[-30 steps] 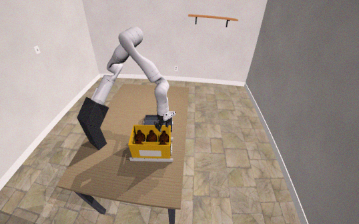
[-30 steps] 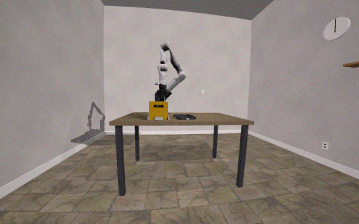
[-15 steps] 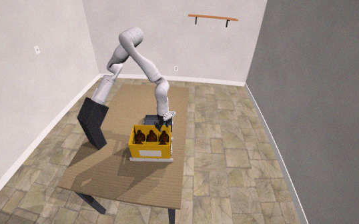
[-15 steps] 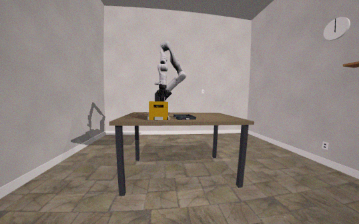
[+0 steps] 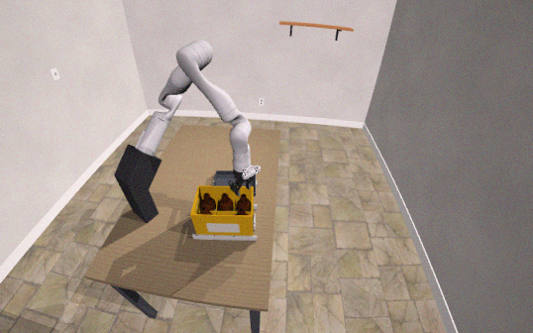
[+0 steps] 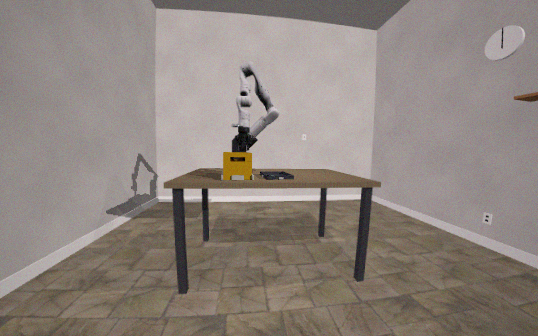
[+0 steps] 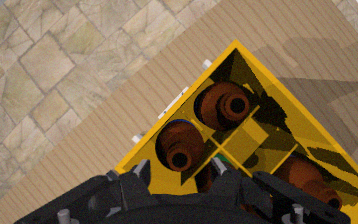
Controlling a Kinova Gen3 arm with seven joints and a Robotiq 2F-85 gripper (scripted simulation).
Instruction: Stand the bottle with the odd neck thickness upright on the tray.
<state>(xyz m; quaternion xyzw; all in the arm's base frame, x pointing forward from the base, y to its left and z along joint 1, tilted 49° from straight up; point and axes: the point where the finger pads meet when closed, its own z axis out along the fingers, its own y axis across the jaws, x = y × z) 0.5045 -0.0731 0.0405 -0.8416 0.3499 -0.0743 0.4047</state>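
Now: the yellow crate 80 mm behind my hand, 60 mm to the right of it and 120 mm below it. Round my hand: dark grey tray (110 mm behind, 230 mm to the left, 190 mm below).
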